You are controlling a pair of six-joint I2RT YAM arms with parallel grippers.
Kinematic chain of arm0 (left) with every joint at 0, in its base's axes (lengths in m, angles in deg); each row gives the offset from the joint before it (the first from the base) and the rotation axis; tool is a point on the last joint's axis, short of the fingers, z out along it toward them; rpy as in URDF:
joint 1: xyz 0 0 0.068 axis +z
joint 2: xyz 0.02 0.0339 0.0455 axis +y
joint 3: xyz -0.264 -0.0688 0 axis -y
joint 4: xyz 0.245 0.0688 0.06 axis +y
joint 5: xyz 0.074 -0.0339 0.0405 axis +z
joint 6: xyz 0.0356 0 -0.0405 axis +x
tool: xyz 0 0 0 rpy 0 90 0
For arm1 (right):
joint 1: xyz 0 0 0.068 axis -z
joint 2: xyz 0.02 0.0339 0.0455 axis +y
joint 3: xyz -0.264 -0.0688 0 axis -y
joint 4: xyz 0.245 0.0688 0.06 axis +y
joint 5: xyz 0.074 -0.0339 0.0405 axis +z
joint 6: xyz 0.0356 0 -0.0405 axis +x
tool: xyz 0 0 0 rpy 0 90 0
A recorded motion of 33 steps. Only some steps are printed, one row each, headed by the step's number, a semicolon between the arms.
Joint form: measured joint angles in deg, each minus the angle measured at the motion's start. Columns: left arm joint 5, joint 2, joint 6, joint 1, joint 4, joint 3; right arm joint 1, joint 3, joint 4, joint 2, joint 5, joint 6.
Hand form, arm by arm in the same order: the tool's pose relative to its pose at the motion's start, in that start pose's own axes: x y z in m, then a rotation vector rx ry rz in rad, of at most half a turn. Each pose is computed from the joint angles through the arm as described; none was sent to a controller.
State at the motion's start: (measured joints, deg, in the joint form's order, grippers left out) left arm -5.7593 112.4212 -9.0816 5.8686 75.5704 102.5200; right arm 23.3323 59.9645 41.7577 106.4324 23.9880 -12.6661
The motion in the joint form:
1: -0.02 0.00 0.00 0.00 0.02 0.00; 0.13 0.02 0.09 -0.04 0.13 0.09
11: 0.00 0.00 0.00 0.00 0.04 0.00; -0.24 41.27 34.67 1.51 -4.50 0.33
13: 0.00 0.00 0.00 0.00 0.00 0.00; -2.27 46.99 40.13 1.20 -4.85 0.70
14: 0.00 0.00 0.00 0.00 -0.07 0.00; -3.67 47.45 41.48 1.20 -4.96 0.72
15: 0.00 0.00 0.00 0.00 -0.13 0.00; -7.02 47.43 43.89 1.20 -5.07 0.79
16: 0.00 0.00 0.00 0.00 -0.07 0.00; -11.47 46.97 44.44 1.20 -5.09 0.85
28: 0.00 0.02 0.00 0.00 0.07 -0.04; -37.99 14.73 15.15 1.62 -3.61 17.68
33: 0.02 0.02 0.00 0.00 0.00 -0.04; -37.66 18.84 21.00 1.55 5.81 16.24
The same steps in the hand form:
1: 0.0000 0.0000 0.0000 0.0003 0.0004 0.0000; 0.0001 -0.0004 -0.0005 -0.0020 -0.0009 0.0039
11: 0.0001 0.0000 0.0000 -0.0001 0.0007 -0.0001; -0.0722 0.0507 -0.1495 0.0938 -0.0622 -0.0310
13: 0.0000 0.0000 0.0000 0.0000 0.0000 0.0000; -0.0724 0.0736 -0.1689 0.0960 -0.0582 -0.0609
14: -0.0001 0.0000 0.0000 0.0002 -0.0012 0.0001; -0.0716 0.0825 -0.1671 0.0915 -0.0353 -0.0774
15: -0.0002 0.0000 0.0000 0.0004 -0.0022 0.0002; -0.0686 0.1019 -0.1586 0.0787 0.0241 -0.1151
16: -0.0001 0.0000 0.0000 0.0002 -0.0012 0.0001; -0.0672 0.1264 -0.1461 0.0672 0.0674 -0.1799
28: 0.0002 0.0001 0.0003 -0.0004 0.0022 -0.0002; 0.0027 0.2124 0.0371 0.0326 0.2817 -0.2946
33: 0.0000 0.0000 0.0003 -0.0005 0.0010 -0.0001; -0.0003 0.2240 0.0203 -0.1232 0.3410 -0.2780

